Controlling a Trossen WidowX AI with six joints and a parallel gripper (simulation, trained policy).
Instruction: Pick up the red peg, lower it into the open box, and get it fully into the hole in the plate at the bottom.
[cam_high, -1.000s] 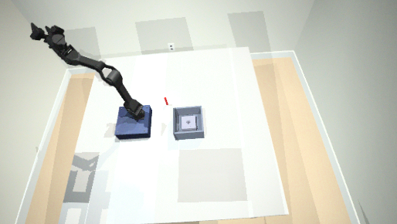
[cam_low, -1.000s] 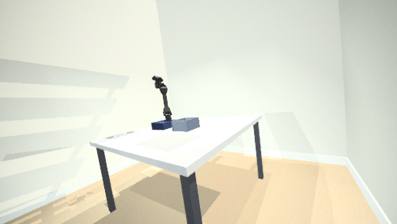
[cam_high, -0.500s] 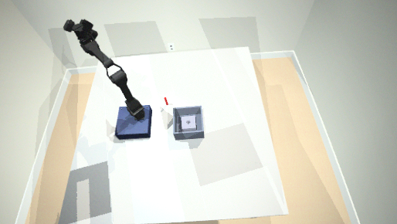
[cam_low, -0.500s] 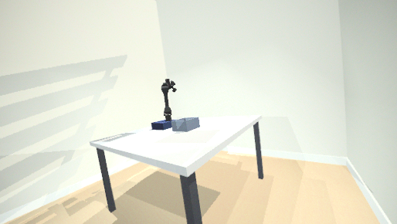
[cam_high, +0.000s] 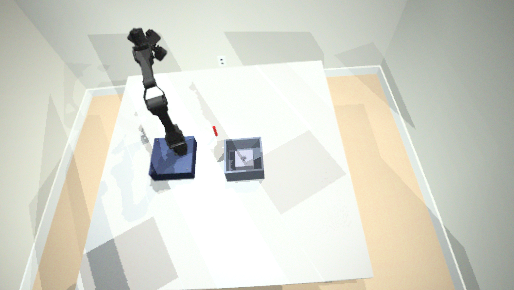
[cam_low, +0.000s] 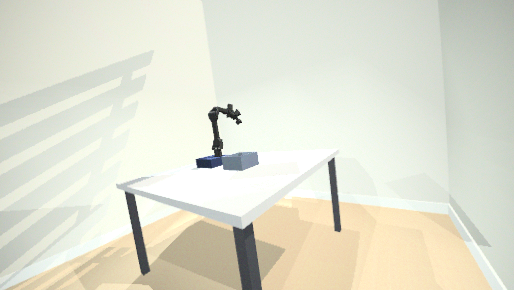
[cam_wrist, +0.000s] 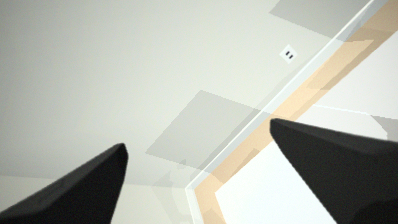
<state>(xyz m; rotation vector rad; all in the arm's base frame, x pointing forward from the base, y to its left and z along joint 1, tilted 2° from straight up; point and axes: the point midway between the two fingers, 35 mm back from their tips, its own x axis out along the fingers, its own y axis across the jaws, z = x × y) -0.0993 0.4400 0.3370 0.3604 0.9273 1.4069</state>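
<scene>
Right now the red peg is 270 mm ahead of my gripper tip, 360 mm to the right of it and 360 mm below it. Also, from my gripper tip: pale plate: 420 mm ahead, 560 mm to the right, 350 mm below; then grey box: 420 mm ahead, 560 mm to the right, 370 mm below.
</scene>
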